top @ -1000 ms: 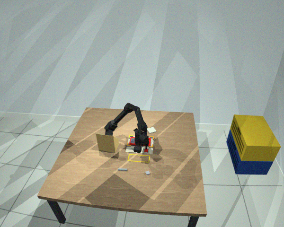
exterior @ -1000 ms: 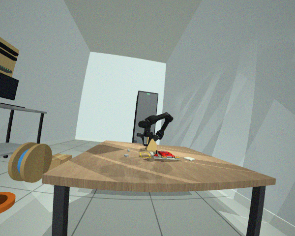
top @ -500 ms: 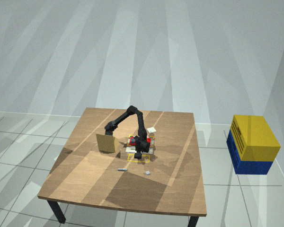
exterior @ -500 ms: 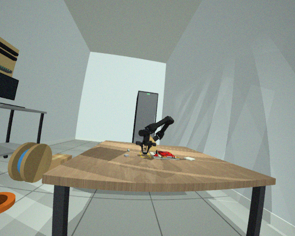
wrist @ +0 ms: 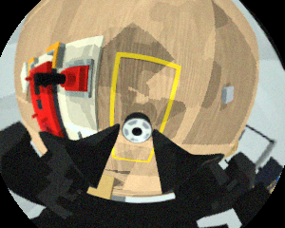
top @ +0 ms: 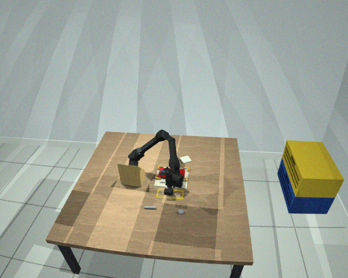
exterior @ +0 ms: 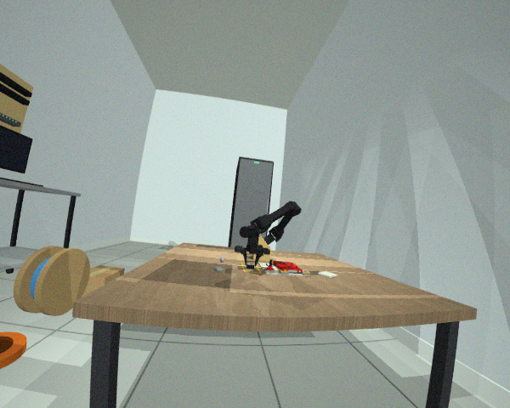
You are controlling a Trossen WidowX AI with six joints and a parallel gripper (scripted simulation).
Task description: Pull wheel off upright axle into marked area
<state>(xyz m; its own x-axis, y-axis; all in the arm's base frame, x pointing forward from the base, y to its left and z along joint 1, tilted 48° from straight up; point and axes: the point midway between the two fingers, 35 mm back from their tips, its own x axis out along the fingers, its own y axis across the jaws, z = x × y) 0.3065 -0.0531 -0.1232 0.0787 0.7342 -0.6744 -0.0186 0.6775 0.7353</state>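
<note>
The grey wheel lies right at my gripper tip. Also, from my gripper tip: grey block 17 cm to the right, 10 cm ahead; then white flat piece 41 cm to the left, 8 cm ahead; then grey bar 16 cm to the right, 12 cm behind.
</note>
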